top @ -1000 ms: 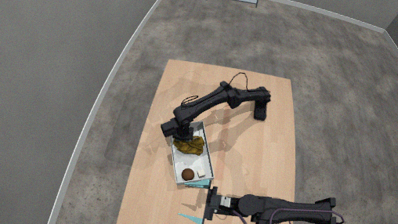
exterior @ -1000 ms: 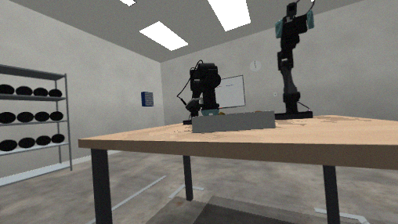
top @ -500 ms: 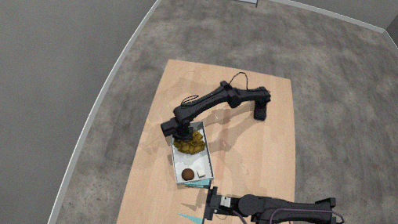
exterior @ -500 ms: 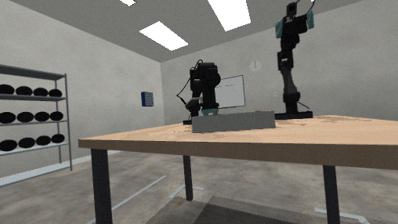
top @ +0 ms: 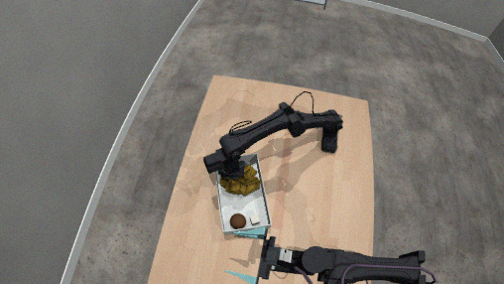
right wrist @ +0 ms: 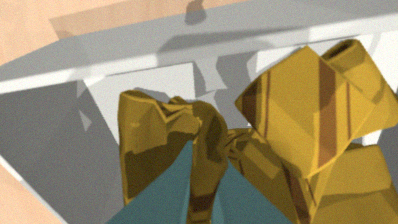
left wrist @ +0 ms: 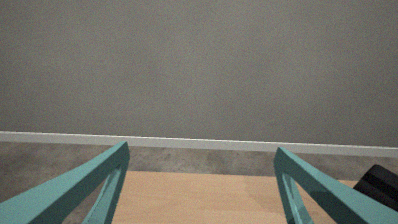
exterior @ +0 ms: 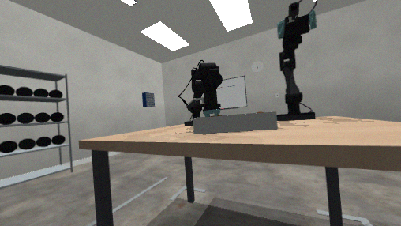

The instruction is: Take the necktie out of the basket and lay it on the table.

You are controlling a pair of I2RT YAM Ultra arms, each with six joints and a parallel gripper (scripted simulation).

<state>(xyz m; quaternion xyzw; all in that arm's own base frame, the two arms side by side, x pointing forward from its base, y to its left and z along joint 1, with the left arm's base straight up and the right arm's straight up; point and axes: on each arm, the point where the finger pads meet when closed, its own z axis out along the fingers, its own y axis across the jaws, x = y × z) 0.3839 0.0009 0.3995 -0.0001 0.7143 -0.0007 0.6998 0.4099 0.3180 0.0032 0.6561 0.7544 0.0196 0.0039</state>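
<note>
Now: right hand 5 cm past the grey-white basket, 7 cm to the right of it and 1 cm above it. The rest, counted from my right hand: brown ball: 4 cm behind, 20 cm to the left, 1 cm above; then small white block: 11 cm behind, 18 cm to the left, 1 cm below.
</note>
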